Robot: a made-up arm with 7 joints.
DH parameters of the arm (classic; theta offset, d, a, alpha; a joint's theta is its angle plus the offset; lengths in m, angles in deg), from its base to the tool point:
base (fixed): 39.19 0 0.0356 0
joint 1: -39.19 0.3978 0.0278 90
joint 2: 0 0.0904 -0.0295 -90
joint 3: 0 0.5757 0.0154 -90
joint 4: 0 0.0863 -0.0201 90
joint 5: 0 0.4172 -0.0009 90
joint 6: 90 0.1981 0.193 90
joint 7: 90 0.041 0.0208 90
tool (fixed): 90 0.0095 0 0
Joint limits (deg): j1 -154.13..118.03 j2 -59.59..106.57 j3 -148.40..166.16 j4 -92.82..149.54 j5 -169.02..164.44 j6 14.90..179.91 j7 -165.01..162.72
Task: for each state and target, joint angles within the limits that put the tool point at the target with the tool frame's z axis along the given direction. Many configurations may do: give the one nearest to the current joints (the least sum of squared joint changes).
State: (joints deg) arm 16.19 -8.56 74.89 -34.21 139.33 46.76 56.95
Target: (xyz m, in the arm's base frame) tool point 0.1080 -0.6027 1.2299 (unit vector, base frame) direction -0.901 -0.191 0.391
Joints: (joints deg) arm 23.18 -8.97 86.13 -78.91 162.15 34.84 94.54
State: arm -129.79 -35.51 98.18 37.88 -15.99 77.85 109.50
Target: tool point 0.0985 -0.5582 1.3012 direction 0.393 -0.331 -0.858
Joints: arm -105.89 -31.02 109.53 48.91 1.11 68.88 130.92
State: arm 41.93 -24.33 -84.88 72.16 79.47 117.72 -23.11
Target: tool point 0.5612 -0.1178 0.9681 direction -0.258 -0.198 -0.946
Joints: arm 43.21 -9.50 -83.56 45.88 140.00 139.51 18.13
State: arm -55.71 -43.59 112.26 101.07 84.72 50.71 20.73
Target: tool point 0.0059 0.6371 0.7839 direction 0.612 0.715 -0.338
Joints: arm -51.65 5.92 131.07 83.62 95.49 31.15 21.36
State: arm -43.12 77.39 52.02 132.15 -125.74 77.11 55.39
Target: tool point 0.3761 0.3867 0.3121 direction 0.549 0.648 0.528
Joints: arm -76.66 83.11 68.27 146.69 -96.77 84.54 107.08
